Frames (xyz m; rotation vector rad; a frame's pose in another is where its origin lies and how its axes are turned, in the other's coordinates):
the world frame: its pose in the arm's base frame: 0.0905 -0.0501 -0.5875 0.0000 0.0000 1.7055
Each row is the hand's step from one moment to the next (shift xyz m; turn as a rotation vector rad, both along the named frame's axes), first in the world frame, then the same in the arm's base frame.
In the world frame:
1: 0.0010 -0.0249 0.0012 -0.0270 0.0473 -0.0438
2: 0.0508 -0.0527 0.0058 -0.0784 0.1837 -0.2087
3: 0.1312 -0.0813 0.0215 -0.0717 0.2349 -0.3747
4: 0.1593 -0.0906 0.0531 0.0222 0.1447 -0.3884
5: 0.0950 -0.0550 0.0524 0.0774 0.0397 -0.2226
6: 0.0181 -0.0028 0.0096 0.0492 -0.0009 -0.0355
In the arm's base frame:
1: 0.0245 0.0043 0.0012 -0.0432 -0.0331 -0.0438
2: 0.0454 0.0574 0.0058 -0.1715 -0.1024 -0.2087
3: 0.0629 0.1409 0.0215 -0.2231 -0.1026 -0.3747
4: 0.0684 0.1700 0.0531 -0.1464 0.0026 -0.3884
5: 0.0417 0.1015 0.0524 -0.0497 0.0714 -0.2226
6: 0.0003 0.0183 0.0096 -0.0057 0.0489 -0.0355

